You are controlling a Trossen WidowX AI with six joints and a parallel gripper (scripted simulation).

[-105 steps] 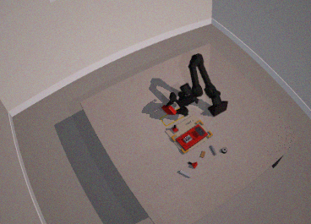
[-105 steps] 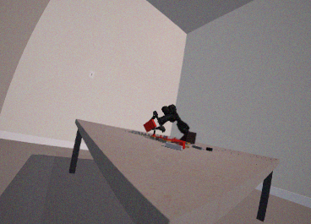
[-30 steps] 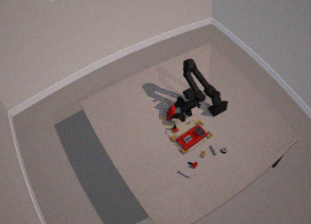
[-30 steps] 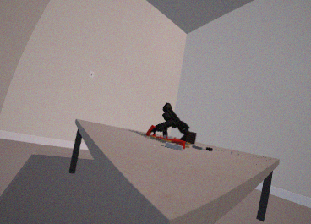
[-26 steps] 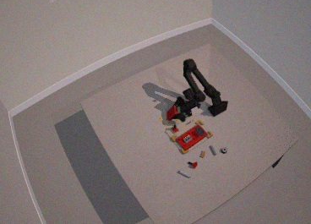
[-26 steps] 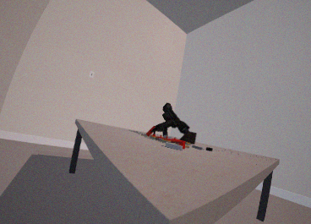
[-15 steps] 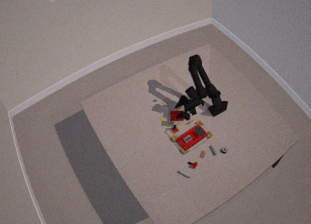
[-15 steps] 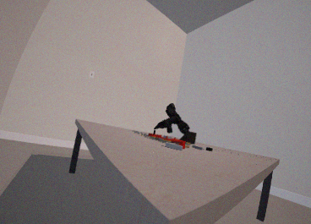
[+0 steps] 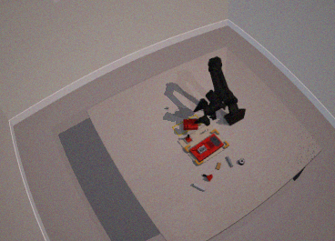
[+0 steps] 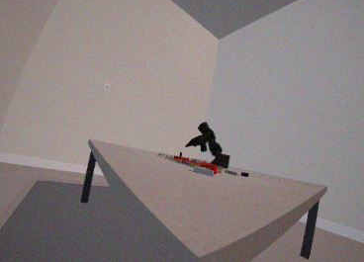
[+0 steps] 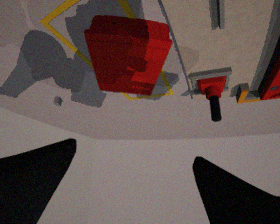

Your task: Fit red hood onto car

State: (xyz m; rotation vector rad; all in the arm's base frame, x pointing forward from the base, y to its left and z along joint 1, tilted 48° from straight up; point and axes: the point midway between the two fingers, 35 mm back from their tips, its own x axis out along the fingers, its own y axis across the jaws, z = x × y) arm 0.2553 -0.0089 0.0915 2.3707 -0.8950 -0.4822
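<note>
Now: the red hood 10 mm ahead of my gripper tip, 20 mm to the right of it and 90 mm below it.
</note>
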